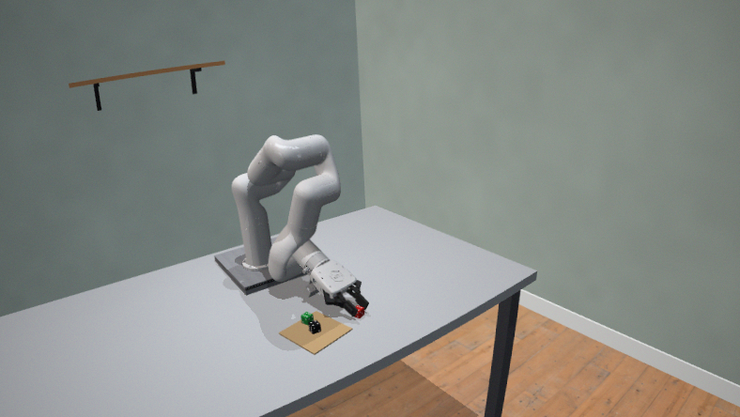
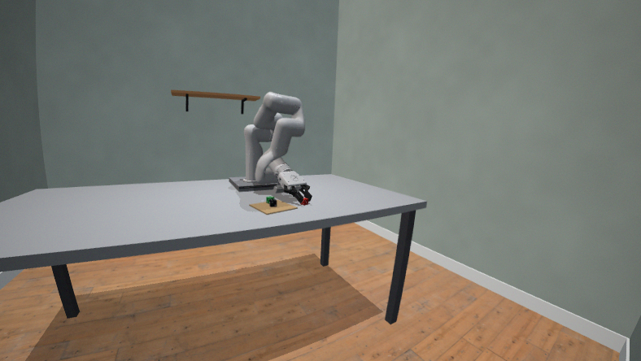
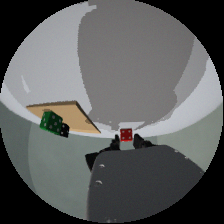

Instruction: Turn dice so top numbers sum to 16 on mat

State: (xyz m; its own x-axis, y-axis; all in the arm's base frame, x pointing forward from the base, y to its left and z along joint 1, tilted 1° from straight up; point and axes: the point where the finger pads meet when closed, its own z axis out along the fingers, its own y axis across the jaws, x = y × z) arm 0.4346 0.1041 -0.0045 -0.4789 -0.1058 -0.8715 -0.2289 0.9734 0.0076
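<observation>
Right now the red die is 2 cm below my hand and 1 cm ahead of it. The rest, counted from my hand: black die (14 cm to the right, 1 cm below); tan mat (14 cm to the right, 3 cm below); green die (13 cm to the right, 5 cm behind, 1 cm below).
</observation>
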